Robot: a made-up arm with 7 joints.
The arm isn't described. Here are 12 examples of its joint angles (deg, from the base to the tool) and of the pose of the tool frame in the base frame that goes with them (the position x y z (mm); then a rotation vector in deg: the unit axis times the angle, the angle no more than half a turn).
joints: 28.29 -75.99 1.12 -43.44 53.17 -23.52 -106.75
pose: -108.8 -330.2 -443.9 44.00 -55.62 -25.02
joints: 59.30 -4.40 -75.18 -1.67 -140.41 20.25 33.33
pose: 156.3 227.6 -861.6 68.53 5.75 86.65
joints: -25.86 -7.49 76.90 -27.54 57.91 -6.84 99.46
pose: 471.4 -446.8 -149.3 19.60 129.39 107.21
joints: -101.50 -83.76 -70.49 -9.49 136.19 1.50 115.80
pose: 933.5 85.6 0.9 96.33 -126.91 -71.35
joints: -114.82 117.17 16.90 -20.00 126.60 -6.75 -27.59
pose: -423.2 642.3 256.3 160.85 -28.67 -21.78
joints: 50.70 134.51 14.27 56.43 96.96 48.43 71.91
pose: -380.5 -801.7 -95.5 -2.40 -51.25 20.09
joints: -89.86 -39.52 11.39 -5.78 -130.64 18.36 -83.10
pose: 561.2 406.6 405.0 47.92 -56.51 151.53
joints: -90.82 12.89 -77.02 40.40 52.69 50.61 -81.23
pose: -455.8 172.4 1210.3 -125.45 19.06 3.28
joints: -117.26 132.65 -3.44 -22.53 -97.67 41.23 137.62
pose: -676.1 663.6 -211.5 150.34 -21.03 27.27
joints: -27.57 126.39 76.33 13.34 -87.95 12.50 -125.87
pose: 117.3 347.1 -263.1 106.51 -83.27 8.81
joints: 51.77 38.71 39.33 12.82 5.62 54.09 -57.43
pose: 158.9 -568.9 153.7 -17.02 26.33 63.35
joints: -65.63 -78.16 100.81 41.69 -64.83 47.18 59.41
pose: -670.1 25.0 524.1 63.22 46.19 -82.61
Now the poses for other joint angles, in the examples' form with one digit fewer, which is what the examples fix.
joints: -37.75 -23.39 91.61 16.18 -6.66 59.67 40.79
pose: -253 -124 -341 24.4 -68.5 -56.3
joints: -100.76 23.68 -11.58 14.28 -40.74 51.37 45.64
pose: -637 325 889 -162.2 -17.6 33.1
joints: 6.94 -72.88 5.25 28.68 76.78 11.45 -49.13
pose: 107 360 -328 65.1 -58.0 -80.0
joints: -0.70 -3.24 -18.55 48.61 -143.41 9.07 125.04
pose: -398 272 -555 101.0 7.0 41.7
